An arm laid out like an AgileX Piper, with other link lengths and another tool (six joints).
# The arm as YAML. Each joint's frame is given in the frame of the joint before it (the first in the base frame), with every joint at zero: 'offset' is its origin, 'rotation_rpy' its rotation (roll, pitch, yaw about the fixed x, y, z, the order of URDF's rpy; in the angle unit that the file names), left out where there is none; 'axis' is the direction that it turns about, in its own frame. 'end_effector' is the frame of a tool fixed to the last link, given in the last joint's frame.
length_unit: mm
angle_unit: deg
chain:
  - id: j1
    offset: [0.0, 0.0, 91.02]
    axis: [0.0, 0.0, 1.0]
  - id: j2
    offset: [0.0, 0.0, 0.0]
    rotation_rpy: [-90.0, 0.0, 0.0]
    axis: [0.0, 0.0, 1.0]
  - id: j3
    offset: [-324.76, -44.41, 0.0]
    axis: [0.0, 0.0, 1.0]
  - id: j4
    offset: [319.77, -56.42, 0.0]
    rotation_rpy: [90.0, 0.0, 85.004]
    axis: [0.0, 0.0, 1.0]
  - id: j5
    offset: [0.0, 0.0, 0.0]
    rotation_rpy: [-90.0, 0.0, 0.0]
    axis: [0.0, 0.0, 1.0]
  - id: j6
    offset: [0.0, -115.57, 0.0]
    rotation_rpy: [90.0, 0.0, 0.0]
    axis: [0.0, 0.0, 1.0]
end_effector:
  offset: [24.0, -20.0, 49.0]
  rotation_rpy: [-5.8, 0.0, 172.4]
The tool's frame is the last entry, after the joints.
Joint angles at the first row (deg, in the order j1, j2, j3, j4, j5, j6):
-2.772, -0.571, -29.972, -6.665, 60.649, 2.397
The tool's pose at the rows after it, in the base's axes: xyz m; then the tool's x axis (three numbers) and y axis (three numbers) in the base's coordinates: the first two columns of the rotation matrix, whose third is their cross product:
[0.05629, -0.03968, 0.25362, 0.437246, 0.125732, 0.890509, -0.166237, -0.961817, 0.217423]
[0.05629, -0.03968, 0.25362, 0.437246, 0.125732, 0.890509, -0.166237, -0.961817, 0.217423]
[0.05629, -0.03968, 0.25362, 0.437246, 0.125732, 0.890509, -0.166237, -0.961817, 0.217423]
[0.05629, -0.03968, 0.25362, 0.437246, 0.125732, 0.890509, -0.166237, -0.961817, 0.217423]
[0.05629, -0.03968, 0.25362, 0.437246, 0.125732, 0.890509, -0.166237, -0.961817, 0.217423]
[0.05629, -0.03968, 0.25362, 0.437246, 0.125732, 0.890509, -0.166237, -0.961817, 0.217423]
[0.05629, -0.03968, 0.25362, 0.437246, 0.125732, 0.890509, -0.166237, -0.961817, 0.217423]
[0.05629, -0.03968, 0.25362, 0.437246, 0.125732, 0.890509, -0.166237, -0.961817, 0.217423]
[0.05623, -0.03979, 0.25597, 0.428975, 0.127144, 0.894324, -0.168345, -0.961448, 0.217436]
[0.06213, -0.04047, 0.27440, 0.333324, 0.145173, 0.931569, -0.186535, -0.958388, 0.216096]
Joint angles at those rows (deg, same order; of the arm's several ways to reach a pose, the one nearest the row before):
-2.770, -0.571, -29.971, -6.666, 60.648, 2.398
-2.770, -0.571, -29.971, -6.666, 60.648, 2.398
-2.770, -0.571, -29.971, -6.666, 60.648, 2.398
-2.770, -0.571, -29.971, -6.666, 60.648, 2.398
-2.770, -0.571, -29.971, -6.666, 60.648, 2.398
-2.770, -0.571, -29.971, -6.666, 60.648, 2.398
-2.770, -0.571, -29.971, -6.666, 60.648, 2.398
-2.770, -0.571, -29.971, -6.666, 60.648, 2.398
-2.774, -0.571, -30.209, -6.720, 60.349, 2.395
-2.768, -0.570, -30.935, -7.164, 55.034, 2.400

